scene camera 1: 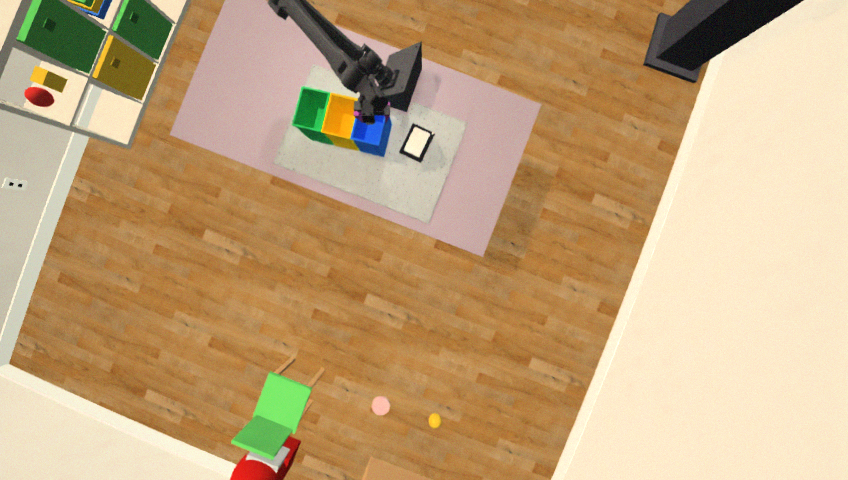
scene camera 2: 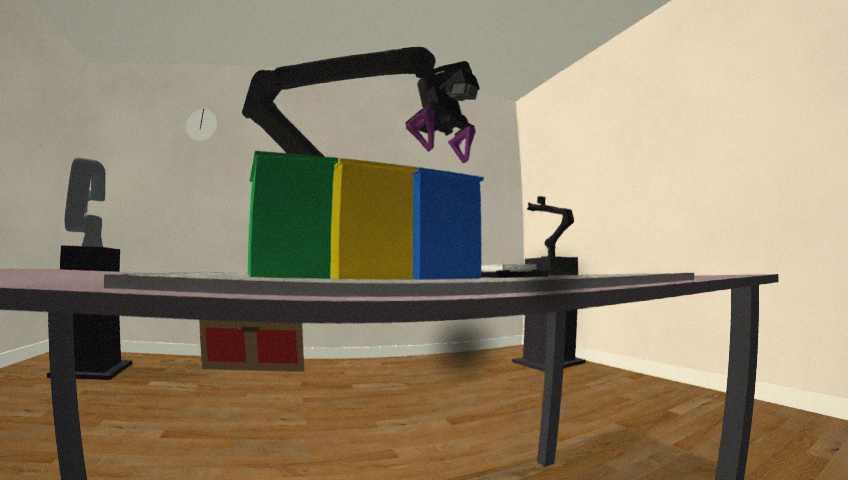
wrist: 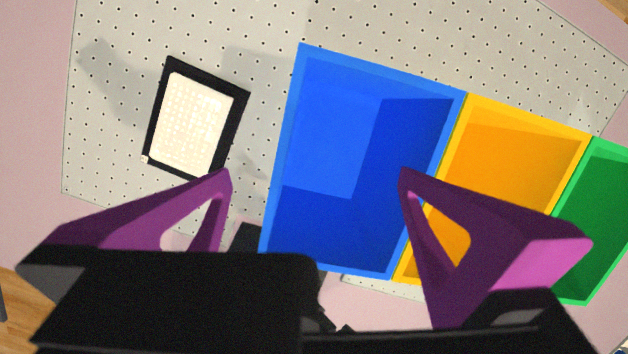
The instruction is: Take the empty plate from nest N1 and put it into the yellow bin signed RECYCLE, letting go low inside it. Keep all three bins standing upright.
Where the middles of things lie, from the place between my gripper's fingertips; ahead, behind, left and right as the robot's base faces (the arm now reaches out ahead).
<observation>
I see the blue bin (scene camera 2: 446, 206) 14 cm below my hand, 4 cm to the right of it and 1 cm behind it. From my hand the other things lie so: black nest (wrist: 233, 119) (23 cm below, 16 cm to the left, 5 cm behind); white plate (wrist: 192, 116) (22 cm below, 16 cm to the left, 5 cm behind); yellow bin (scene camera 2: 372, 203) (17 cm to the right, 14 cm below).
</observation>
